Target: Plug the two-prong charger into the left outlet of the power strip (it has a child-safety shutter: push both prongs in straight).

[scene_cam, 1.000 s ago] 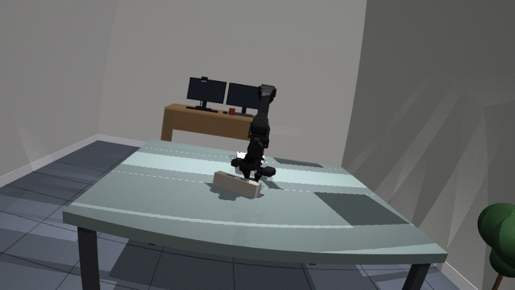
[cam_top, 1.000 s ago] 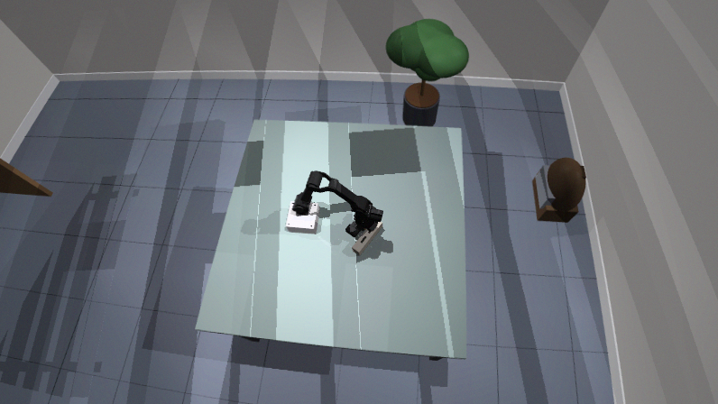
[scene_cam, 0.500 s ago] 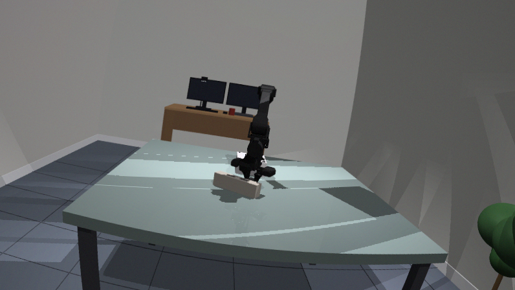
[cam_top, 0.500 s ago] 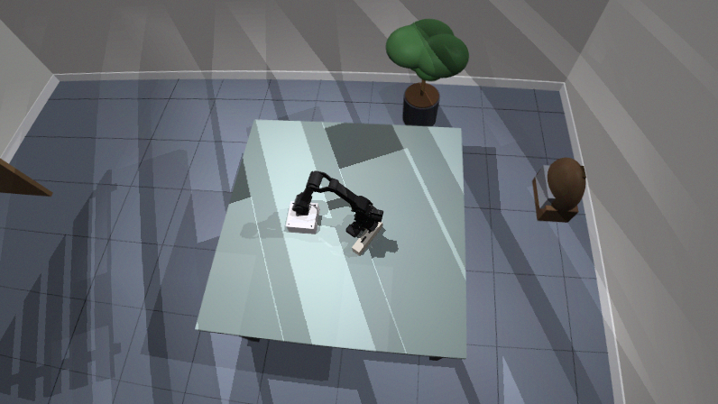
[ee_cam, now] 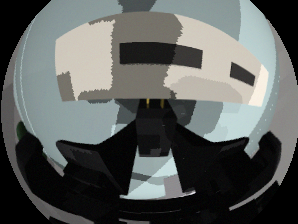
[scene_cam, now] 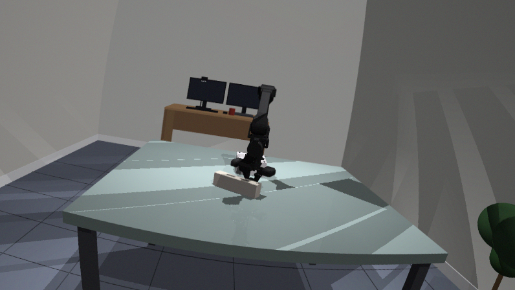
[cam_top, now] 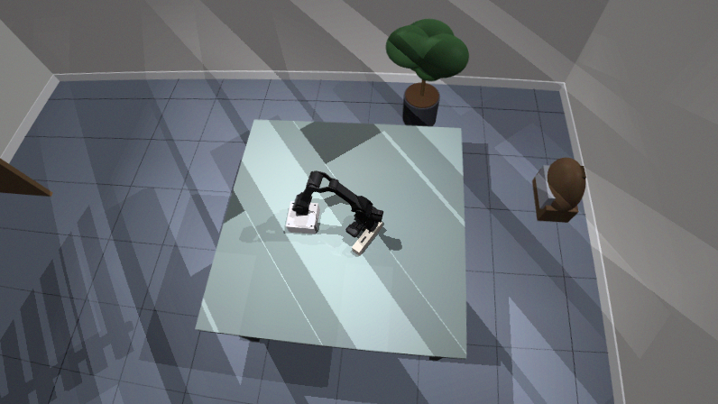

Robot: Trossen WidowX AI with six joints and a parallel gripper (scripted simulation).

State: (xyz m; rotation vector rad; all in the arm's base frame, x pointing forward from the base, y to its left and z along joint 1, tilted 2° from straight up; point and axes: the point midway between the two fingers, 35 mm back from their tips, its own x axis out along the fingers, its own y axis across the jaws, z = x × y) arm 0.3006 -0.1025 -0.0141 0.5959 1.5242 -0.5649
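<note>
Right now my gripper tip is 10 mm to the left of the two-prong charger, 10 mm below it and 10 mm short of it.
</note>
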